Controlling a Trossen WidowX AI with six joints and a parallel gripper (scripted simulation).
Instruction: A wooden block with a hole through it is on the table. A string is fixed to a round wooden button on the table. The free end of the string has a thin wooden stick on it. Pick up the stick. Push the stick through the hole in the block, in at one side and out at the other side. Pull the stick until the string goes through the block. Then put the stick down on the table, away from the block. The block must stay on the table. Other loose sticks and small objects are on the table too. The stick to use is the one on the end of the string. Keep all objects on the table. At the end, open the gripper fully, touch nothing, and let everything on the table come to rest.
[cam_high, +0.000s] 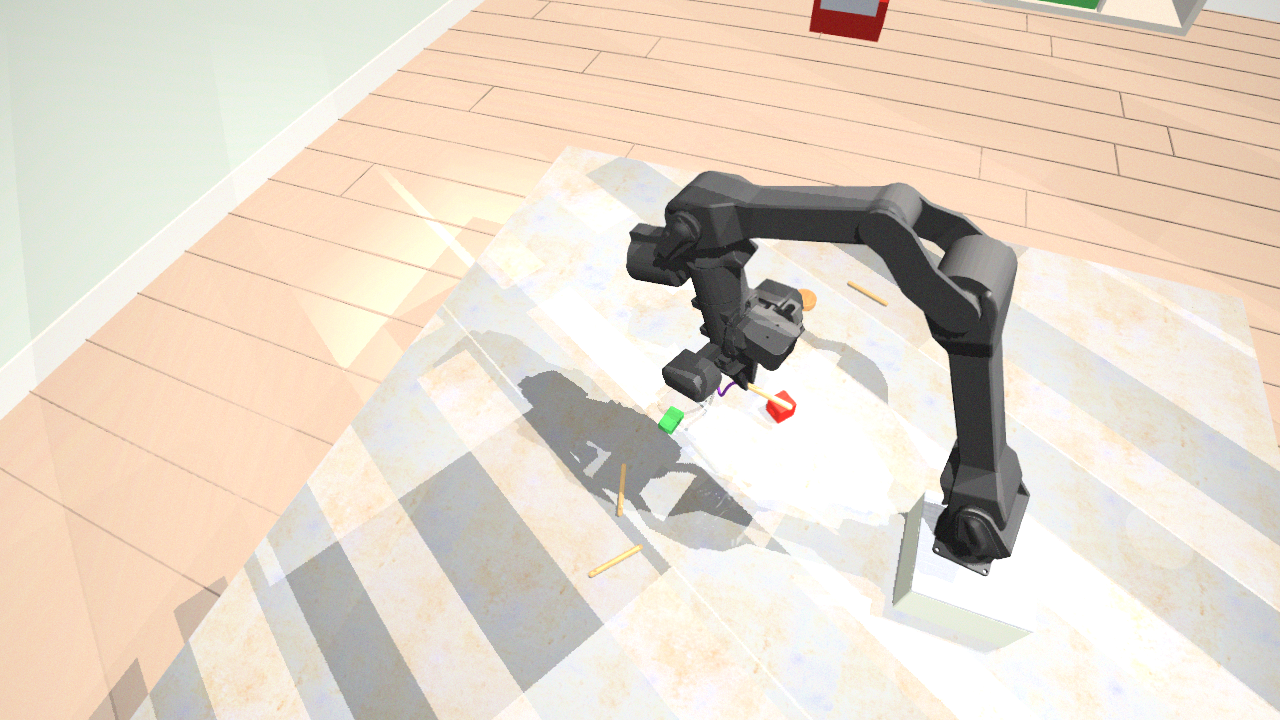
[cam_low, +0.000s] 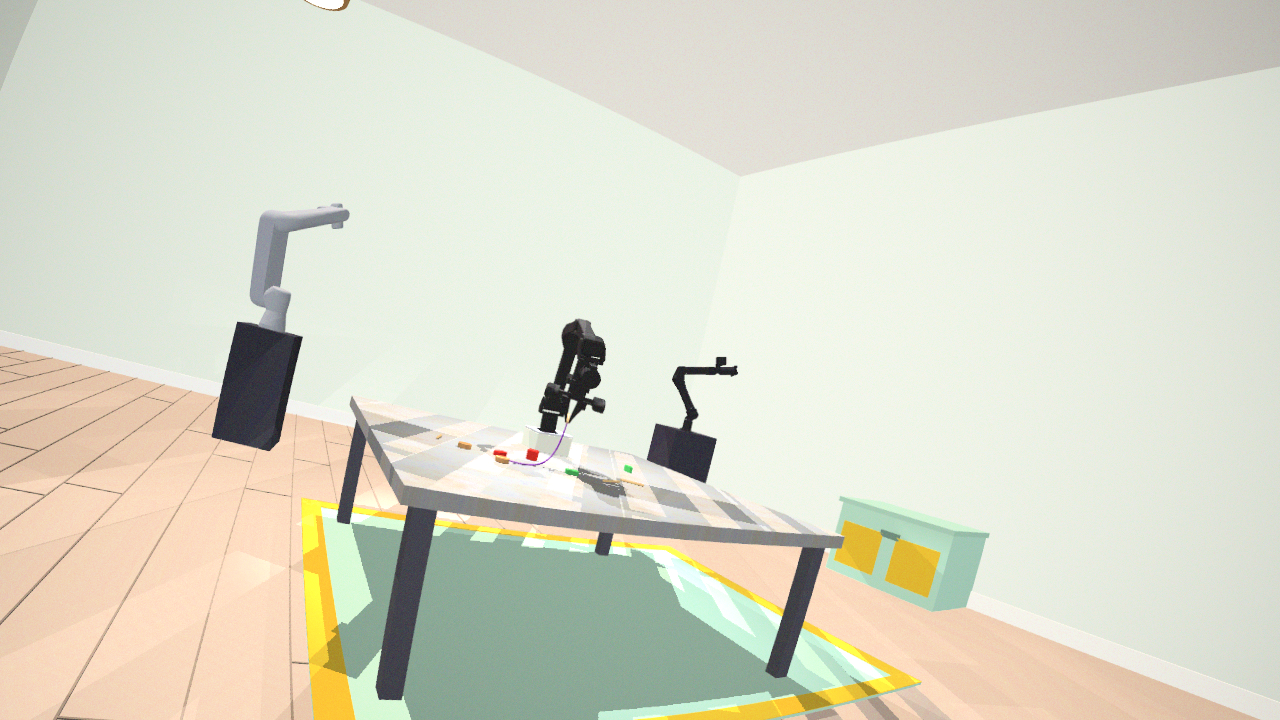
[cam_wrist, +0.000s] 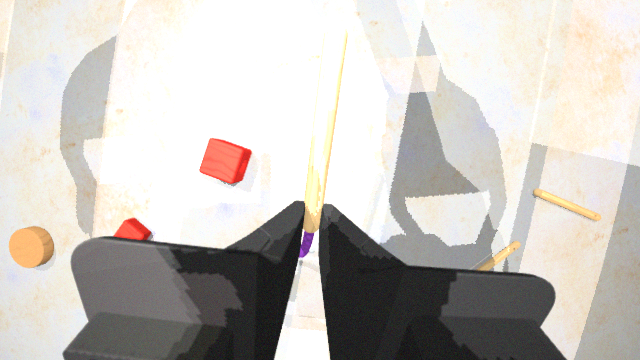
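The thin wooden stick is 10 mm behind my gripper tip and 10 mm above it. The rest, counted from my gripper tip: flat red block 20 mm ahead, 190 mm to the right, 130 mm below; then green block 100 mm ahead, 20 mm to the left, 130 mm below; then red wooden block 30 mm behind, 70 mm to the right, 120 mm below.
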